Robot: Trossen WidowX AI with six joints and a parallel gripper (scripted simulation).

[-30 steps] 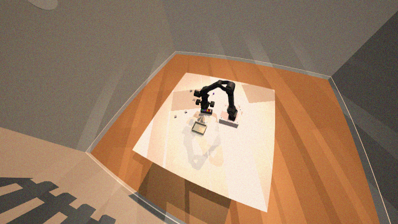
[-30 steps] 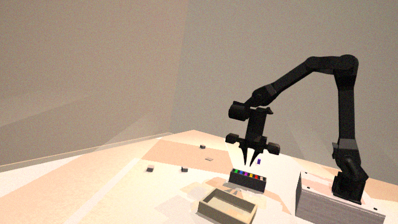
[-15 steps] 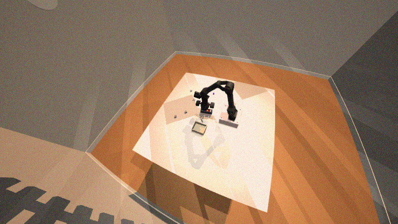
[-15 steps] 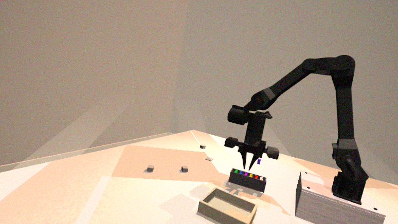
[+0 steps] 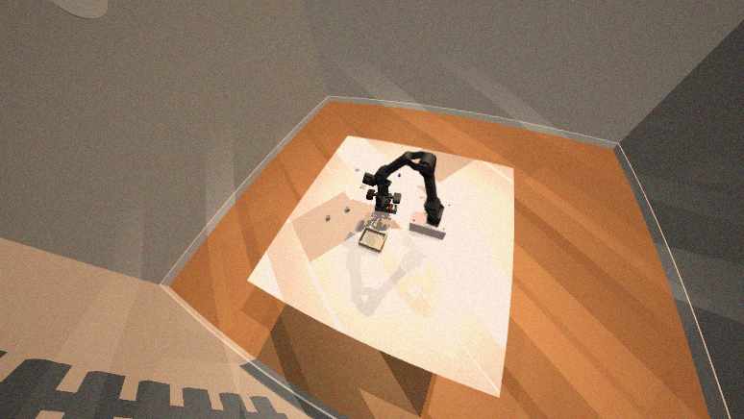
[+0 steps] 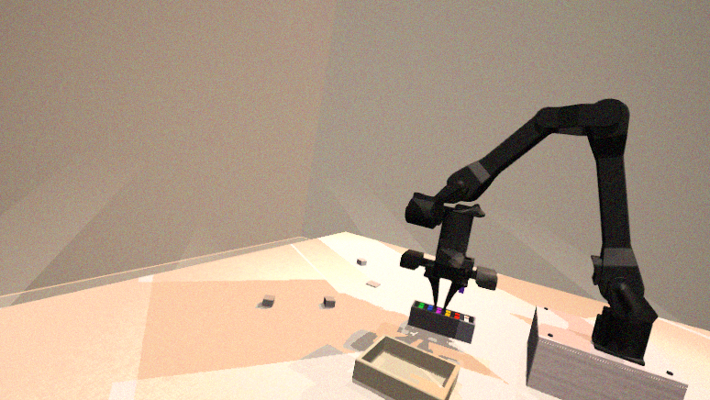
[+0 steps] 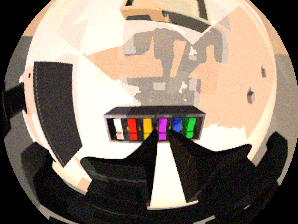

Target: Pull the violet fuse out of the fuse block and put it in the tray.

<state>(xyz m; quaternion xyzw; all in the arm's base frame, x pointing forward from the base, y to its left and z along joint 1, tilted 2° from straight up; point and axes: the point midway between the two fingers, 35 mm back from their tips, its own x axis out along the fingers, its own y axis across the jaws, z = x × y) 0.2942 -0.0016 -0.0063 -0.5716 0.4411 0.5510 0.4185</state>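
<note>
Right now my gripper tip is 2 cm above the violet fuse. The rest, counted from my gripper tip: tray 21 cm to the left, 4 cm below, 4 cm behind.
</note>
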